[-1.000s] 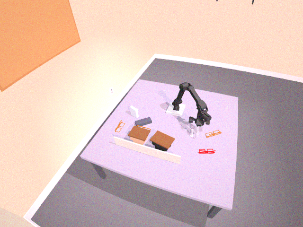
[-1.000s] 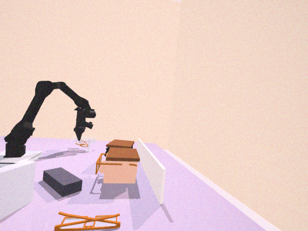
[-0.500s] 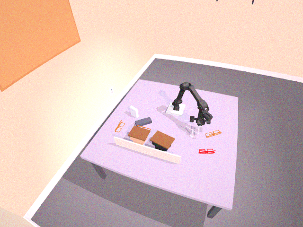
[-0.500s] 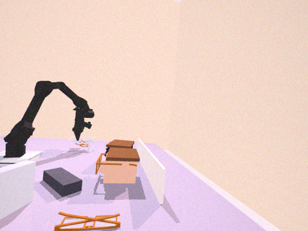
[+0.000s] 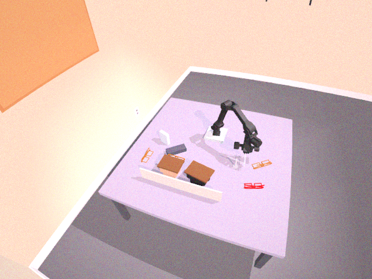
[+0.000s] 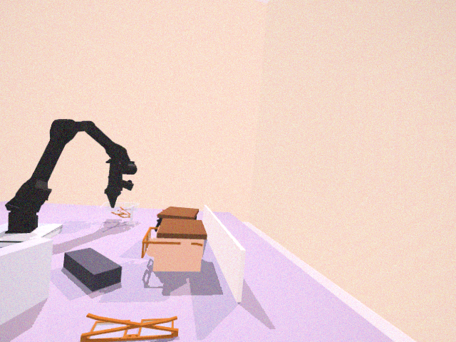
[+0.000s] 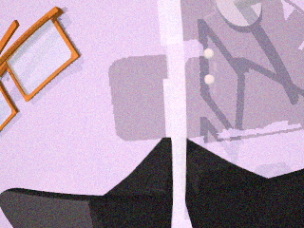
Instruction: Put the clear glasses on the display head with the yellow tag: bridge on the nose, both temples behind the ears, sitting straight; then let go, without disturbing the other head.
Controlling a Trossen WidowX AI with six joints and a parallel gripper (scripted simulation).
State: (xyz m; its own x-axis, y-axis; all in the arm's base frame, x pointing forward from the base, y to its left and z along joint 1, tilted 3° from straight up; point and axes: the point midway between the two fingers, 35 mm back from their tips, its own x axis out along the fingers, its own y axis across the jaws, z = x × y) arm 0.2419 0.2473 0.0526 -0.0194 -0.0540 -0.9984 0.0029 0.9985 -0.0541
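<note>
My gripper tip is 80 mm short of the white stand, 60 mm to the left of it and 30 mm above it. The rest, counted from my gripper tip: dark head: 220 mm ahead, 300 mm to the right; tan head: 190 mm ahead, 520 mm to the right; white panel: 350 mm ahead, 440 mm to the right.
</note>
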